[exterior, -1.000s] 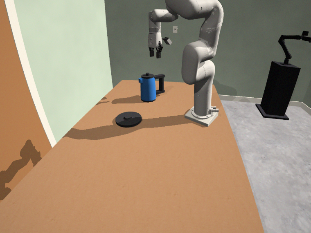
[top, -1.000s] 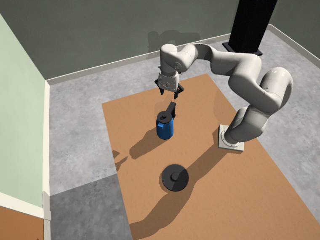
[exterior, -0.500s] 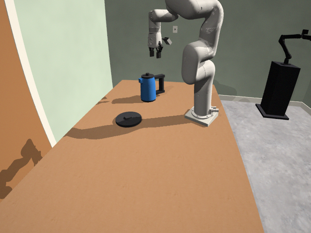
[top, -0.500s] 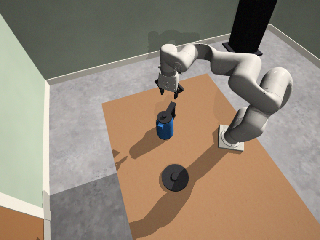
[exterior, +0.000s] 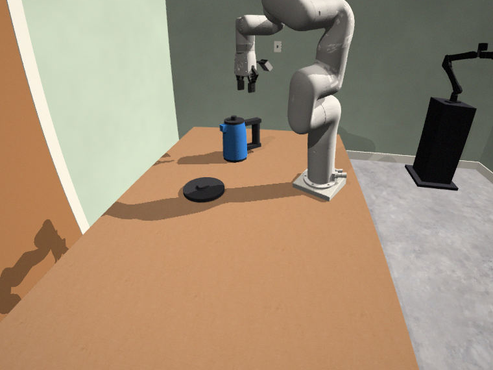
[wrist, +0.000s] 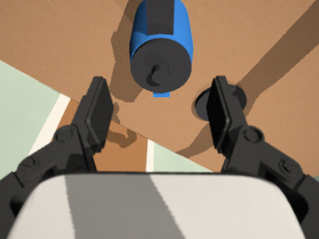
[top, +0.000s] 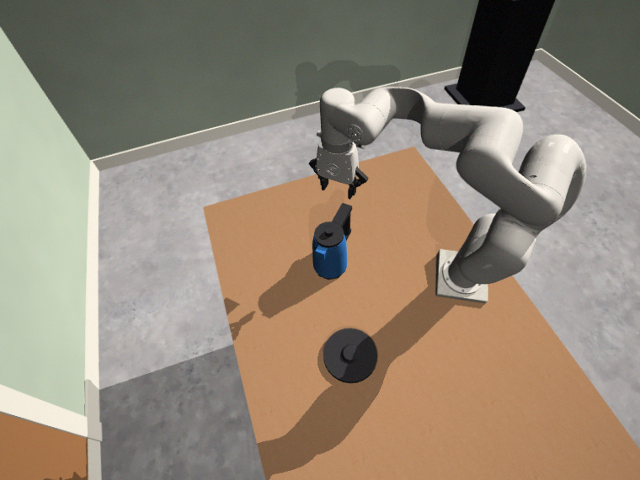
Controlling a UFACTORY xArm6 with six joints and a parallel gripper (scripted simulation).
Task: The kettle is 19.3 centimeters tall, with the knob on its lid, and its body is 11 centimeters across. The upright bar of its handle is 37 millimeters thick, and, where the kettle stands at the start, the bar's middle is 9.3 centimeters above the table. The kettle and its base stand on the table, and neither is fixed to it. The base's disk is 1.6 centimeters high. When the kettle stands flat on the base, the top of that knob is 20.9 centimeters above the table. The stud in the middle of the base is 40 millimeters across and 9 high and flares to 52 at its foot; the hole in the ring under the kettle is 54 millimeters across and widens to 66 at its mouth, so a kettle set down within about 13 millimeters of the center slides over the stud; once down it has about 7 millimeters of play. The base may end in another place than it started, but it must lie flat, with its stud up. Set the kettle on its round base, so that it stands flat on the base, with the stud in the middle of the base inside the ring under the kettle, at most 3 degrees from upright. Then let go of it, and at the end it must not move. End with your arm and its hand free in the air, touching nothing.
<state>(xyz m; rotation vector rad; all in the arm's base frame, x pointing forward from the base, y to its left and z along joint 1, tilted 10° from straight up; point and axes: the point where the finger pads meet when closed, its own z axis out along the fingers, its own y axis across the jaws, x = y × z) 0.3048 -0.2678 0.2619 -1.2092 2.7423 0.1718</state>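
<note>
My hand is 2 cm short of the blue kettle, 2 cm to the right of it and 21 cm above it. Also, from my hand: round black base: 8 cm ahead, 34 cm to the left, 29 cm below.
</note>
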